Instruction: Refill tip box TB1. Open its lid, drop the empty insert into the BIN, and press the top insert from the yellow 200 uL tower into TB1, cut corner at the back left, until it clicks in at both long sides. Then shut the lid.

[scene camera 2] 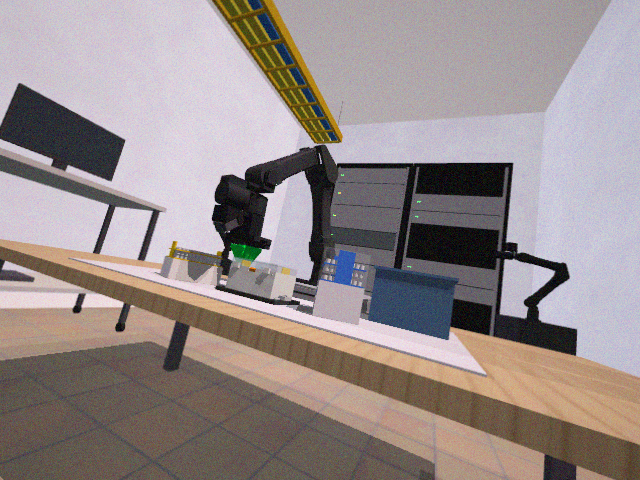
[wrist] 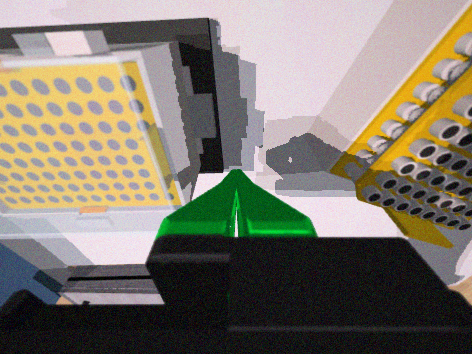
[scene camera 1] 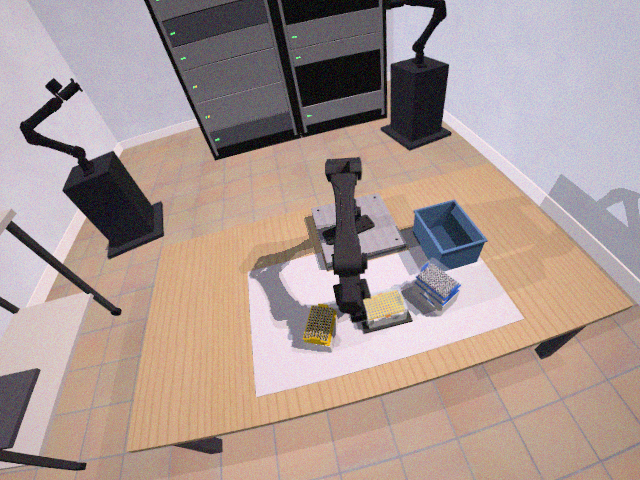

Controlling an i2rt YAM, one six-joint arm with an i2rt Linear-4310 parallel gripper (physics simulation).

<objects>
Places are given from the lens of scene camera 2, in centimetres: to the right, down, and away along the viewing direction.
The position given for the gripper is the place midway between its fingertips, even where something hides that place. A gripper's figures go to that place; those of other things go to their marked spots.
gripper (scene camera 2: 241, 275): -20, 9, 66
blue bin (scene camera 2: 419, 302): 20, 13, 54
</objects>
